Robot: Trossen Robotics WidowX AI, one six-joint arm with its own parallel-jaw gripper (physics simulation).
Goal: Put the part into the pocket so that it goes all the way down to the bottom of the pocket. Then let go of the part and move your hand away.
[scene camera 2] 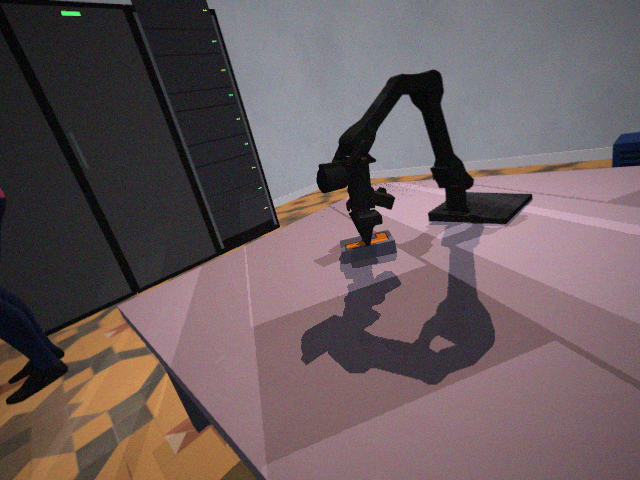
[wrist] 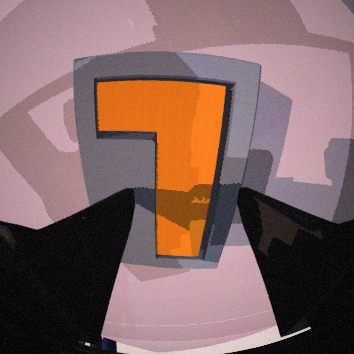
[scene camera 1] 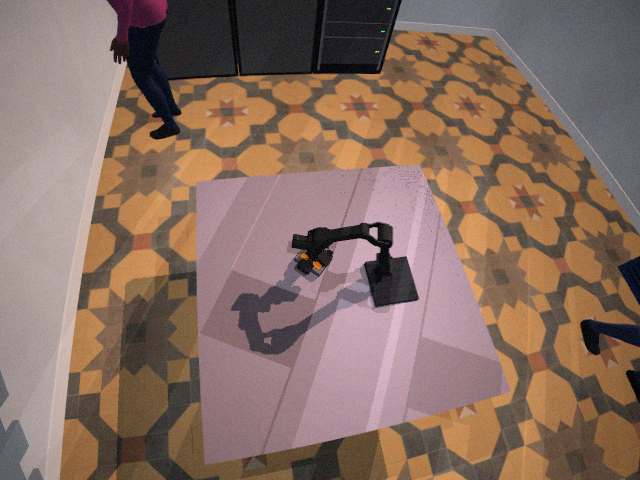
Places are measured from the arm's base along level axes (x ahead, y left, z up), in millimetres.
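Pixels of known places: gripper, fingertip midpoint: [scene camera 2: 365, 241] [wrist: 186, 195] [scene camera 1: 310, 260]; arm's base, origin of the base link: [scene camera 2: 456, 206] [scene camera 1: 381, 270].
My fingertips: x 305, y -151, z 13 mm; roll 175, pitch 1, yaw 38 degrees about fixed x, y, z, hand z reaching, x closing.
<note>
For each thing: its top centre in the pictures, then the offset to it from my fingertips. Level surfaces: height alone.
- orange L-shaped part, middle of its top: [wrist: 155, 188] [scene camera 2: 366, 240] [scene camera 1: 313, 258] dx -15, dy -8, dz -2 mm
- grey block, middle of its top: [wrist: 158, 191] [scene camera 2: 365, 240] [scene camera 1: 312, 258] dx -13, dy -8, dz -1 mm
- pinkish table, its level: dz -37 mm
The orange L-shaped part [scene camera 1: 316, 266] [scene camera 2: 381, 237] [wrist: 177, 110] lies flat inside the pocket of the grey block [scene camera 2: 369, 253] [wrist: 120, 167]. In the wrist view its top face sits slightly below the rim, with dark pocket wall showing around it and a wider dark band along its right side. The pocket floor is hidden. My gripper [scene camera 1: 314, 260] [scene camera 2: 368, 242] [wrist: 186, 195] is open and empty. Its fingertips stand apart on either side of the part's long leg, low over the block; whether they touch the block is hard to tell.
The block stands on a pinkish table [scene camera 1: 361, 387] [scene camera 2: 320, 449]. The arm's black base plate [scene camera 1: 392, 289] [scene camera 2: 496, 205] is to the right of the block in both scene views. Dark cabinets [scene camera 1: 273, 36] [scene camera 2: 93, 129] and a person [scene camera 1: 147, 62] stand beyond the table.
</note>
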